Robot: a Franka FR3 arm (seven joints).
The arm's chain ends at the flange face. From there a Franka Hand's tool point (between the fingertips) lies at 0.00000 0.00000 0.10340 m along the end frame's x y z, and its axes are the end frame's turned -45 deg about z.
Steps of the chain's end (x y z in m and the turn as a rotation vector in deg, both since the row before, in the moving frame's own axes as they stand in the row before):
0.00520 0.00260 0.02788 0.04 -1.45 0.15
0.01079 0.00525 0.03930 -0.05 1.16 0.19
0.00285 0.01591 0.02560 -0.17 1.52 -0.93
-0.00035 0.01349 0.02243 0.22 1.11 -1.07
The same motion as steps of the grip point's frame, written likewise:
0.00004 0.00361 0.02785 1.05 -1.00 0.15
0.00533 0.01289 0.03928 -0.86 0.78 0.19
-0.00749 0.01541 0.02556 -1.20 0.95 -0.93
-0.00808 0.01041 0.02241 -0.63 0.94 -1.07

